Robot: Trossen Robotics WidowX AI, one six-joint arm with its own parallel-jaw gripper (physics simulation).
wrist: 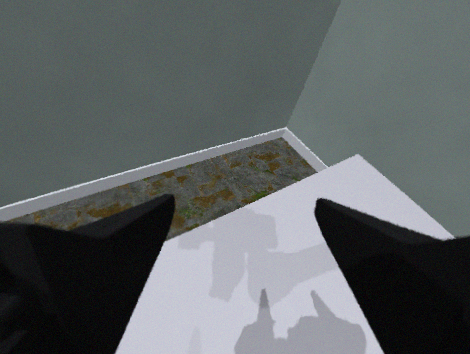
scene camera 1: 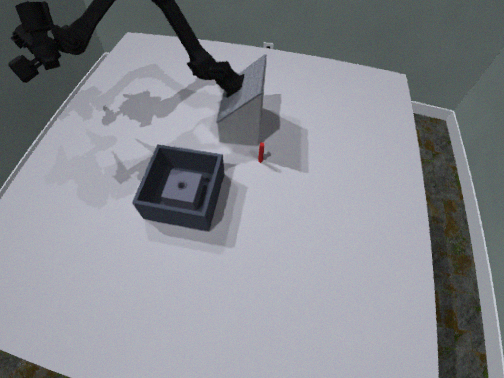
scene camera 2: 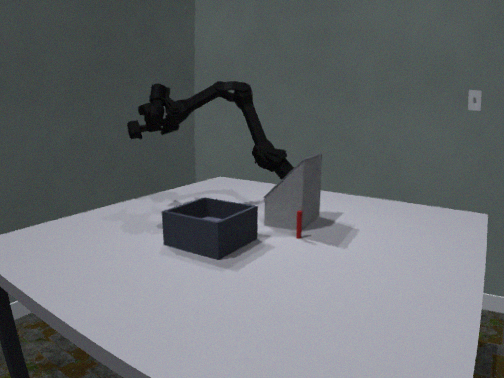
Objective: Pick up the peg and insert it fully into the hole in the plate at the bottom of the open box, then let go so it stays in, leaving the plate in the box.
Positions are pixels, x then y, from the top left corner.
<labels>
my gripper: wrist 245, 204; scene camera 1; scene camera 2
dark blue-grey box: scene camera 1; scene camera 2; not seen in the wrist view (out of frame)
same spot on my gripper: [scene camera 1: 25, 69] = [scene camera 2: 136, 128]
same spot on dark blue-grey box: [scene camera 1: 148, 202] = [scene camera 2: 174, 213]
</labels>
